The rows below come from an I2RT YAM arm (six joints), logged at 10 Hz.
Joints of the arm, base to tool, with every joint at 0 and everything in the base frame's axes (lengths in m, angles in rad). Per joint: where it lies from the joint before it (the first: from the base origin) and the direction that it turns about. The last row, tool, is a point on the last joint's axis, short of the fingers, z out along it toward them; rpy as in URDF.
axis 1: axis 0 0 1 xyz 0.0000 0.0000 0.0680
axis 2: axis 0 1 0 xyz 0.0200 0.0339 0.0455
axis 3: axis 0 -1 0 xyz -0.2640 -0.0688 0.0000
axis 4: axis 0 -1 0 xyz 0.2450 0.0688 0.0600
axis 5: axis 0 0 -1 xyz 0.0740 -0.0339 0.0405
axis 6: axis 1 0 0 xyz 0.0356 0.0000 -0.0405
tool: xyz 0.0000 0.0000 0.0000 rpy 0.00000 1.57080 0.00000
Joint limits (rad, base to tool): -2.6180..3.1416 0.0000..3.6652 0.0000..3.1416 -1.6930..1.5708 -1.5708..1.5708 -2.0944..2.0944
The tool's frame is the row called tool.
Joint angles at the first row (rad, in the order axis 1, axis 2, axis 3, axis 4, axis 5, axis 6):
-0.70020, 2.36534, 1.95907, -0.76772, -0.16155, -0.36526
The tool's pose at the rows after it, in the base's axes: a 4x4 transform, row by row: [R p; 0 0 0 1], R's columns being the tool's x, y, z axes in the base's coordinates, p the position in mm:
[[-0.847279, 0.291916, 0.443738, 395.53], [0.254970, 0.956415, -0.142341, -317.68], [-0.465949, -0.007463, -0.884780, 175.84], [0, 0, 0, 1]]
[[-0.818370, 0.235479, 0.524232, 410.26], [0.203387, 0.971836, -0.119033, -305.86], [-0.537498, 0.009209, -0.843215, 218.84], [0, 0, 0, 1]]
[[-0.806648, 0.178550, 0.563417, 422.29], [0.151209, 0.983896, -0.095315, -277.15], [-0.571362, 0.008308, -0.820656, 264.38], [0, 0, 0, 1]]
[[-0.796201, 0.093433, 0.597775, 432.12], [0.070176, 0.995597, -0.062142, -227.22], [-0.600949, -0.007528, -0.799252, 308.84], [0, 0, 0, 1]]
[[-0.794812, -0.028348, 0.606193, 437.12], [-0.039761, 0.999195, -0.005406, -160.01], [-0.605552, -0.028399, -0.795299, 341.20], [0, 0, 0, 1]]
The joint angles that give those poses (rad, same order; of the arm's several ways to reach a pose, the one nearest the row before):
-0.68875, 2.36494, 2.02656, -0.77724, -0.17300, -0.35420
-0.65633, 2.34854, 2.15321, -0.85087, -0.22755, -0.35458
-0.59758, 2.31877, 2.27448, -0.96223, -0.24052, -0.34543
-0.50106, 2.25625, 2.33979, -1.04810, -0.23479, -0.33626
-0.36716, 2.17650, 2.34055, -1.11488, -0.21419, -0.33626

